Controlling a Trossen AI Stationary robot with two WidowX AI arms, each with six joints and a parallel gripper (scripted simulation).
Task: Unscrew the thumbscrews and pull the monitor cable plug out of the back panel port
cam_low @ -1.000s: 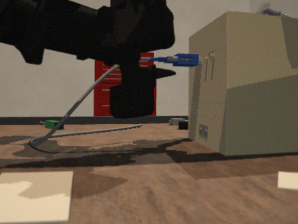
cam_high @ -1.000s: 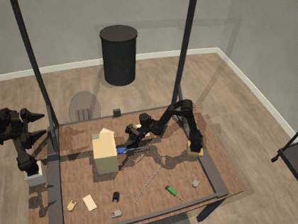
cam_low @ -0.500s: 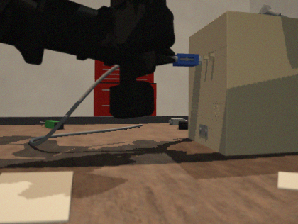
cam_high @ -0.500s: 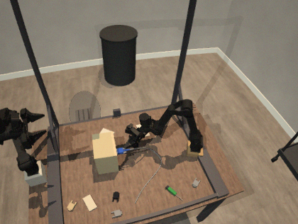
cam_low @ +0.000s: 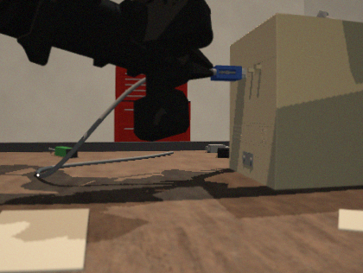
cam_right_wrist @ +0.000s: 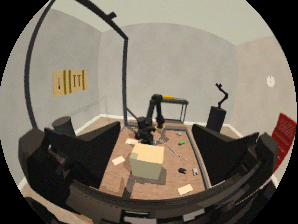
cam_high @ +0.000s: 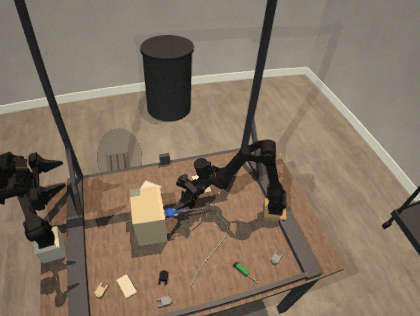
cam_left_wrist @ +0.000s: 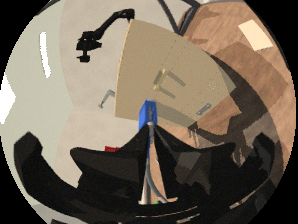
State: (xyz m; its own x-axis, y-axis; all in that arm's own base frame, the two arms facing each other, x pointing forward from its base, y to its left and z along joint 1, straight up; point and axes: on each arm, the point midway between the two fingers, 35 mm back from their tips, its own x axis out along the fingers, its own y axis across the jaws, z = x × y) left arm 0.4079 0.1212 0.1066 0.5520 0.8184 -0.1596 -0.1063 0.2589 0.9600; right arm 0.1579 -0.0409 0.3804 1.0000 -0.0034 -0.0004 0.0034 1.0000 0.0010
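My left gripper is now 3 cm short of the blue plug, 4 cm to the left of it and 1 cm above it. Round my left hand: back panel: 1 cm ahead, 8 cm to the right, 4 cm below; then beige box: 1 cm ahead, 13 cm to the right, 5 cm below.
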